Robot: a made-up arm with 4 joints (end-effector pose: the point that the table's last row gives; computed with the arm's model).
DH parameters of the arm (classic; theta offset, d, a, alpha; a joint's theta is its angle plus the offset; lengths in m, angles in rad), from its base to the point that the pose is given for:
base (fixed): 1.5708 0.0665 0 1.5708
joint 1: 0 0.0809 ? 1.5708
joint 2: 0 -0.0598 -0.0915 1.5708
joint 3: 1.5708 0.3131 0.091 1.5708
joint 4: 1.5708 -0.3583 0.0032 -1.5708
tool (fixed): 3.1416 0.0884 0 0
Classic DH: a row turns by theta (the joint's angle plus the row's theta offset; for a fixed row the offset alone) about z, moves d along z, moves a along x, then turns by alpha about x.
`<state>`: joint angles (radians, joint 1 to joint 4).
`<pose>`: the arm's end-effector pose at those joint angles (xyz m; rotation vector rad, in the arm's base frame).
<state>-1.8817 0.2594 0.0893 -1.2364</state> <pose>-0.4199 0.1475 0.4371 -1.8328 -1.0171 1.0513</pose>
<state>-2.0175 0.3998 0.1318 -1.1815</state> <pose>-0.4609 0.1831 0.3398 -2.0747 -1.0451 1.0182</pose>
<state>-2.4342 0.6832 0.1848 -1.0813</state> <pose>-0.5098 0.1735 0.1171 -2.5982 -1.1684 1.0473</pose>
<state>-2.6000 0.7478 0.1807 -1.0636</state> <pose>-0.5146 0.1468 0.0683 2.6364 1.1696 -1.0892</pose>
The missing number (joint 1, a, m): -0.061
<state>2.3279 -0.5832 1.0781 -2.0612</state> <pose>-0.0348 0.1809 -0.5784 0.7325 -2.3283 -1.4325</pose>
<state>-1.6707 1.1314 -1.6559 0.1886</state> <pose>-0.0986 -0.3139 -0.0887 -0.0226 -0.9381 0.1011</pose>
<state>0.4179 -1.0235 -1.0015 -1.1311</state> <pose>0.0782 -0.3659 -0.3939 1.6714 -0.5384 0.2093</pose>
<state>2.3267 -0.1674 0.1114 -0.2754</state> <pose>-0.1799 0.3164 -0.4045 2.2130 -0.3464 -0.2341</pose>
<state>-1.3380 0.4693 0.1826 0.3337</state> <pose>-0.3765 0.0397 0.4130 -1.3916 -0.0181 -0.6716</pose>
